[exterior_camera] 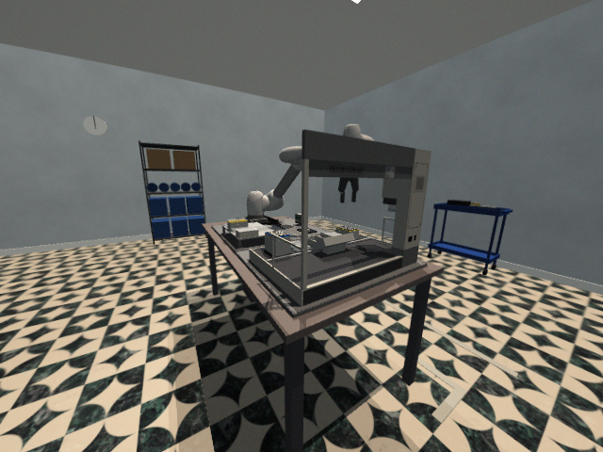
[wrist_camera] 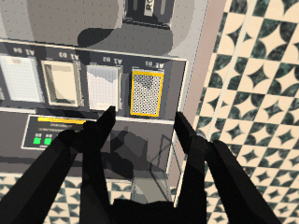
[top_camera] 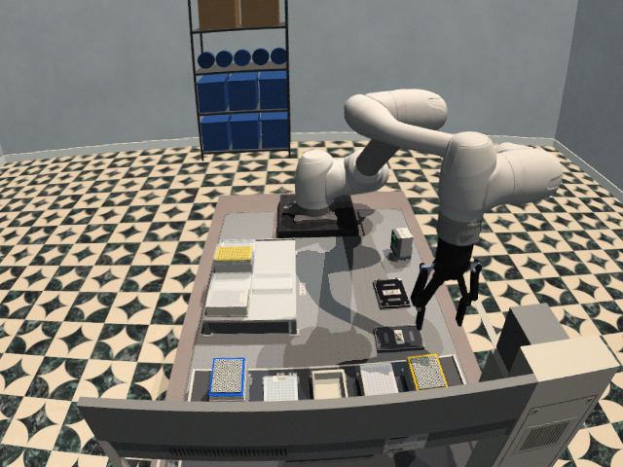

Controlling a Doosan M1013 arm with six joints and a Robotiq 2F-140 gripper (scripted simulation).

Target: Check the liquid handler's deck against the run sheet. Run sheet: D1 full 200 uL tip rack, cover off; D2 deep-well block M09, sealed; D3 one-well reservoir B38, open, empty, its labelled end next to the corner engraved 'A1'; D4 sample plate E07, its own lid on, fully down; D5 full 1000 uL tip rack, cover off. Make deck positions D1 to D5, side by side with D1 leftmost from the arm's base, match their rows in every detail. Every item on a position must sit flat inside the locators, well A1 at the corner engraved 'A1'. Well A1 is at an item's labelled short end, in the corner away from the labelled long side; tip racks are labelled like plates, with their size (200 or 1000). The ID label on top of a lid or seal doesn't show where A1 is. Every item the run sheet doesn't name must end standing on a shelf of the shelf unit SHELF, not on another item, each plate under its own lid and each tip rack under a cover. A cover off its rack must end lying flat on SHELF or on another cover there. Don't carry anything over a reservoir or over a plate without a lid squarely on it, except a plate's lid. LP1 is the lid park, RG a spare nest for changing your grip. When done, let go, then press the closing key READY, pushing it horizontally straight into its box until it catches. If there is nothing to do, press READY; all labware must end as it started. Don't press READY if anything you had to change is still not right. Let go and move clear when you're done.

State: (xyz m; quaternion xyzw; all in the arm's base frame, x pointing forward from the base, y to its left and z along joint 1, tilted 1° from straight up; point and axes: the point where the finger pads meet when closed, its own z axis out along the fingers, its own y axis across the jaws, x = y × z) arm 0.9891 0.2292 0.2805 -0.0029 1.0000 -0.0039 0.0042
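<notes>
Now: the yellow-framed tip rack 1 cm ahead of my hand, 1 cm to the left of it and 21 cm below it. The rest, counted from my hand: white sealed block: 1 cm ahead, 12 cm to the right, 23 cm below; then cream reservoir: 1 cm ahead, 25 cm to the right, 24 cm below; then liquid handler tower: 37 cm ahead, 5 cm to the left, 3 cm below.
</notes>
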